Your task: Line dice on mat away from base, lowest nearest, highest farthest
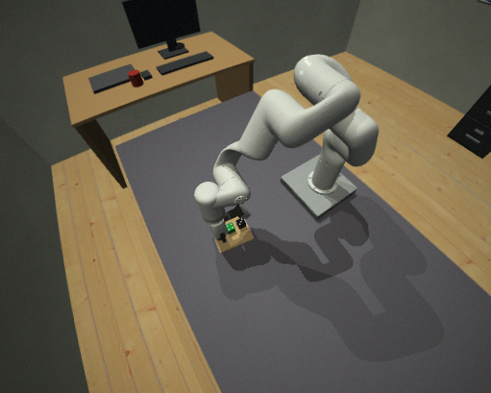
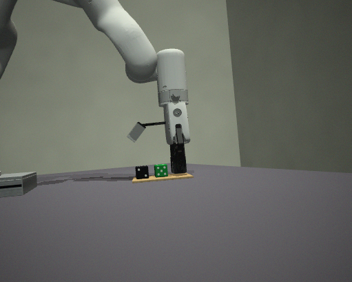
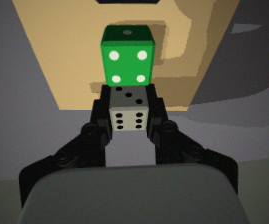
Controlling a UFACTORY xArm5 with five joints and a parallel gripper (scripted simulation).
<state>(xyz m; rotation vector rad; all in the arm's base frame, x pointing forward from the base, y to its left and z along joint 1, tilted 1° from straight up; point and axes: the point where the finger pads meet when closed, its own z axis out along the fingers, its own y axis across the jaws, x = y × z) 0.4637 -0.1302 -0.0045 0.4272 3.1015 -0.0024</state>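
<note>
The white die lies 10 mm below my hand. Also, from my hand: tan mat (40 mm behind, 10 mm to the left, 30 mm below); then green die (40 mm behind, 10 mm to the left, 10 mm below); then black die (90 mm behind, 20 mm to the left, 10 mm below).
</note>
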